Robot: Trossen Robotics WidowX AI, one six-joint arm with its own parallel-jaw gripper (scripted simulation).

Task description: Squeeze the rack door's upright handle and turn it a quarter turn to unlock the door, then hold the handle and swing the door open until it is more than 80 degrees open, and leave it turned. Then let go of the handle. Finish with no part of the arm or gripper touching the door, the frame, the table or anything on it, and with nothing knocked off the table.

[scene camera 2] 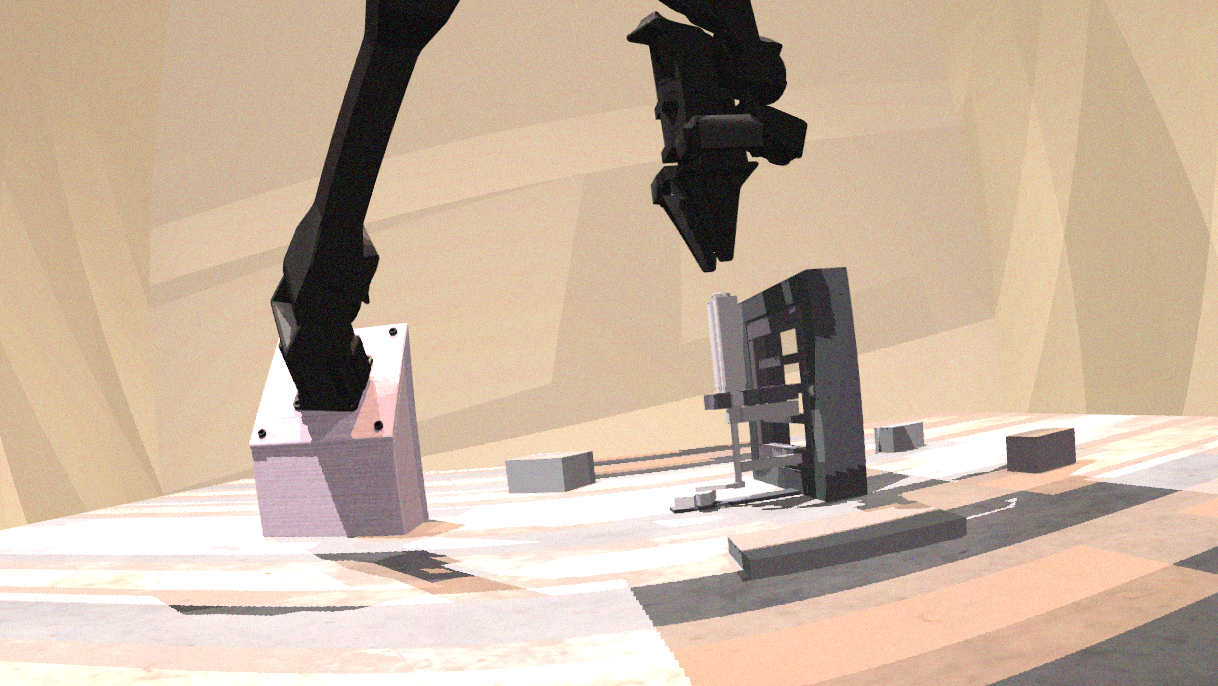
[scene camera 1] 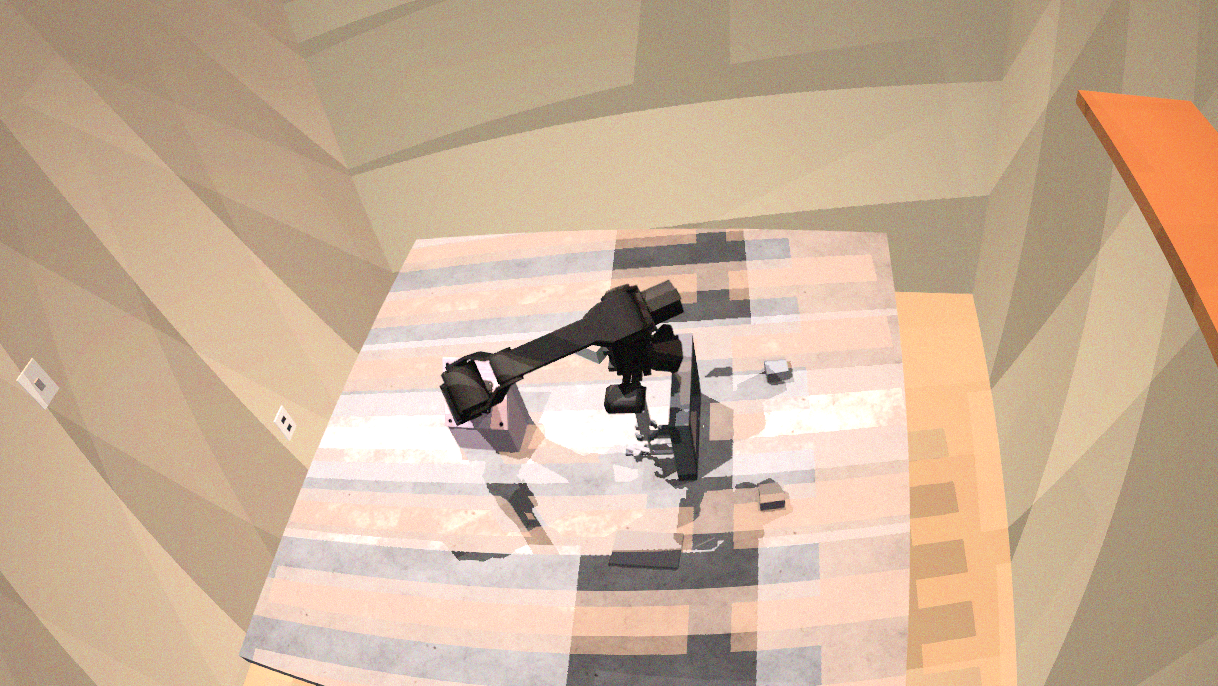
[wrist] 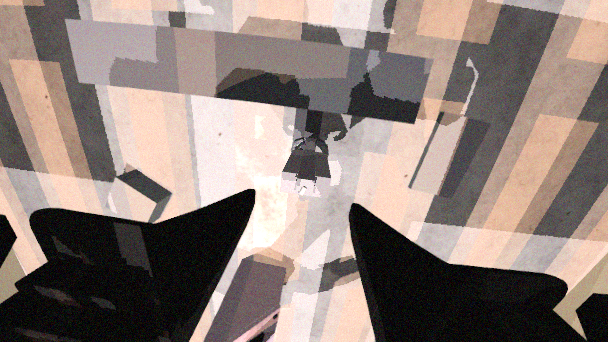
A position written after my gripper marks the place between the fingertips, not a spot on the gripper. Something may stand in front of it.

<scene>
my gripper: scene camera 2 717,266; scene camera 1 637,394; wrist 303,202
same spot on barred door: (scene camera 1: pixel 662 432) = (scene camera 2: pixel 770 390)
</scene>
